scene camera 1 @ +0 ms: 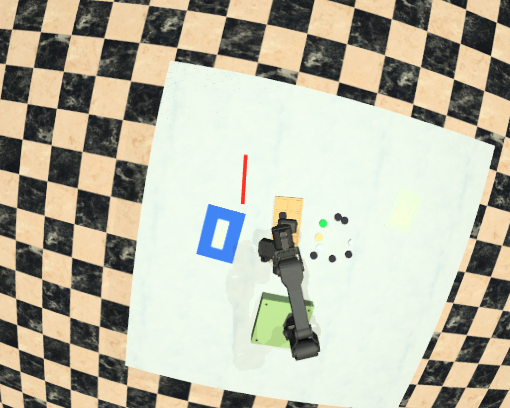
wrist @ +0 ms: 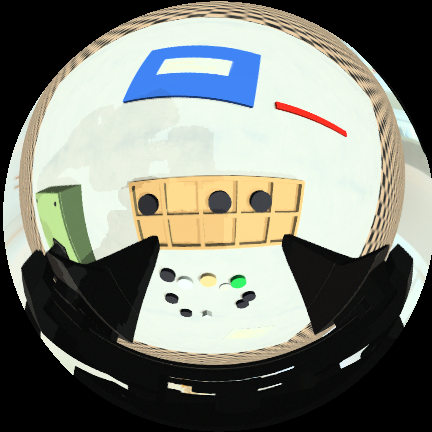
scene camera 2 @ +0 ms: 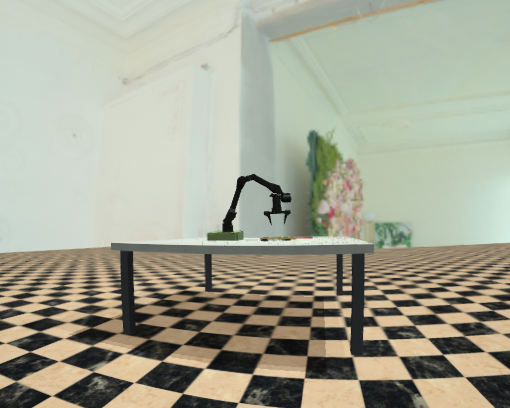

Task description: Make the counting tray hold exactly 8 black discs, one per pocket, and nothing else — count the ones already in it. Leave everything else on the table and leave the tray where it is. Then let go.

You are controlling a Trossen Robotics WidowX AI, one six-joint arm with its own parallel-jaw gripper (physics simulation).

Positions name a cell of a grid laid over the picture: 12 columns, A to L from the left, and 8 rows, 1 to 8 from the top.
Note:
My gripper (wrist: G5) is open, holding nothing. Also in view: a tan counting tray (scene camera 1: G5).
The tan counting tray shows as well in the wrist view (wrist: F5).

